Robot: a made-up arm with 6 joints. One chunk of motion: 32 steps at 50 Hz.
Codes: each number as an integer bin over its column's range. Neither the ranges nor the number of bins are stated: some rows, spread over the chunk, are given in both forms.
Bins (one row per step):
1: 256 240 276 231 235 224
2: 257 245 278 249 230 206
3: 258 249 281 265 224 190
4: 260 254 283 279 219 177
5: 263 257 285 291 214 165
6: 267 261 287 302 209 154
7: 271 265 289 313 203 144
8: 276 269 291 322 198 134
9: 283 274 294 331 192 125
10: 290 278 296 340 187 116
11: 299 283 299 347 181 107
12: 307 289 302 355 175 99
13: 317 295 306 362 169 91
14: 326 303 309 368 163 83
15: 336 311 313 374 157 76
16: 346 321 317 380 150 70
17: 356 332 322 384 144 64
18: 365 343 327 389 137 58
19: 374 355 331 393 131 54
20: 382 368 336 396 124 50
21: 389 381 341 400 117 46
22: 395 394 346 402 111 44
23: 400 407 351 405 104 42
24: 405 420 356 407 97 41
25: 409 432 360 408 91 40
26: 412 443 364 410 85 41
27: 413 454 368 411 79 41
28: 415 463 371 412 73 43
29: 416 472 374 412 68 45
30: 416 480 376 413 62 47
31: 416 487 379 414 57 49
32: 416 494 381 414 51 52
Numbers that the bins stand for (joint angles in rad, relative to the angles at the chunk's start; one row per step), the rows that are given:
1: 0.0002 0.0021 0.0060 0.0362 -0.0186 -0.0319
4: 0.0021 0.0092 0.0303 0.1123 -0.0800 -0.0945
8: 0.0096 0.0169 0.0580 0.1804 -0.1605 -0.1517
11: 0.0204 0.0240 0.0857 0.2200 -0.2258 -0.1876
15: 0.0378 0.0382 0.1342 0.2628 -0.3178 -0.2289
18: 0.0514 0.0545 0.1827 0.2866 -0.3945 -0.2528
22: 0.0655 0.0805 0.2485 0.3072 -0.4942 -0.2714
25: 0.0721 0.0998 0.2970 0.3167 -0.5710 -0.2768
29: 0.0754 0.1202 0.3455 0.3231 -0.6592 -0.2701
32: 0.0754 0.1314 0.3697 0.3262 -0.7244 -0.2608
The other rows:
2: 0.0007 0.0047 0.0129 0.0647 -0.0378 -0.0559
3: 0.0012 0.0067 0.0233 0.0901 -0.0608 -0.0772
5: 0.0035 0.0108 0.0372 0.1313 -0.0992 -0.1104
6: 0.0054 0.0128 0.0441 0.1487 -0.1184 -0.1251
7: 0.0073 0.0148 0.0510 0.1661 -0.1414 -0.1384
9: 0.0129 0.0194 0.0684 0.1947 -0.1836 -0.1637
10: 0.0162 0.0214 0.0753 0.2089 -0.2027 -0.1756
12: 0.0242 0.0270 0.0961 0.2327 -0.2488 -0.1983
13: 0.0289 0.0301 0.1099 0.2438 -0.2718 -0.2089
14: 0.0331 0.0342 0.1203 0.2533 -0.2948 -0.2195
16: 0.0425 0.0433 0.1480 0.2723 -0.3447 -0.2368
17: 0.0472 0.0489 0.1653 0.2787 -0.3677 -0.2448
19: 0.0557 0.0606 0.1965 0.2930 -0.4175 -0.2581
20: 0.0594 0.0672 0.2138 0.2977 -0.4444 -0.2635
21: 0.0627 0.0739 0.2312 0.3041 -0.4712 -0.2688
23: 0.0679 0.0871 0.2658 0.3120 -0.5211 -0.2741
24: 0.0702 0.0937 0.2831 0.3151 -0.5479 -0.2754
26: 0.0735 0.1054 0.3108 0.3199 -0.5940 -0.2754
27: 0.0740 0.1110 0.3247 0.3215 -0.6170 -0.2754
28: 0.0749 0.1156 0.3351 0.3231 -0.6400 -0.2728
30: 0.0754 0.1242 0.3524 0.3247 -0.6822 -0.2675
31: 0.0754 0.1278 0.3628 0.3262 -0.7014 -0.2648

